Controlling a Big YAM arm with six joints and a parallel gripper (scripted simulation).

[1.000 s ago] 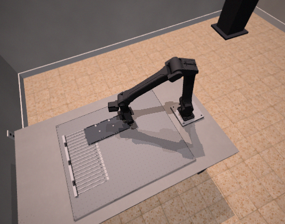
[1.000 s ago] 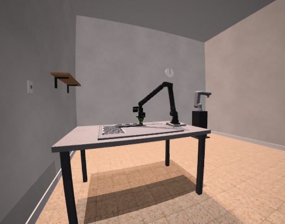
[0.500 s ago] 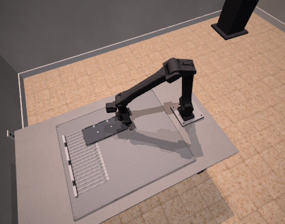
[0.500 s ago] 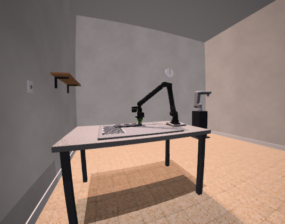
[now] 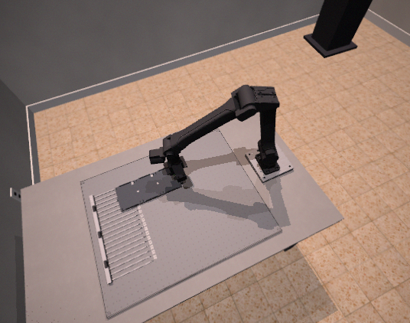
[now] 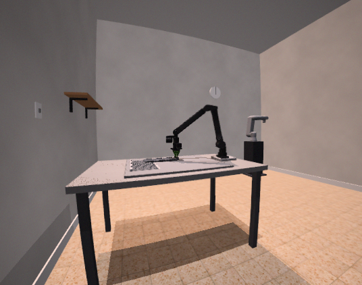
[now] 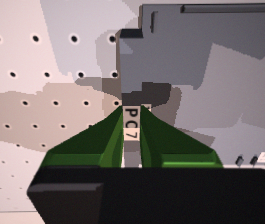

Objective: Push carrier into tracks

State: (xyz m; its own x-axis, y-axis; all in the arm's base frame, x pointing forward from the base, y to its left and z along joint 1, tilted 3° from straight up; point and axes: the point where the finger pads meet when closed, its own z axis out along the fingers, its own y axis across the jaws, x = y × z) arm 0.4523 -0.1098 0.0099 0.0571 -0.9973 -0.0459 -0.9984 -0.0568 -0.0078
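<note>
My gripper is now 160 mm short of the carrier PC7, 10 mm to the right of it and 10 mm above it.
</note>
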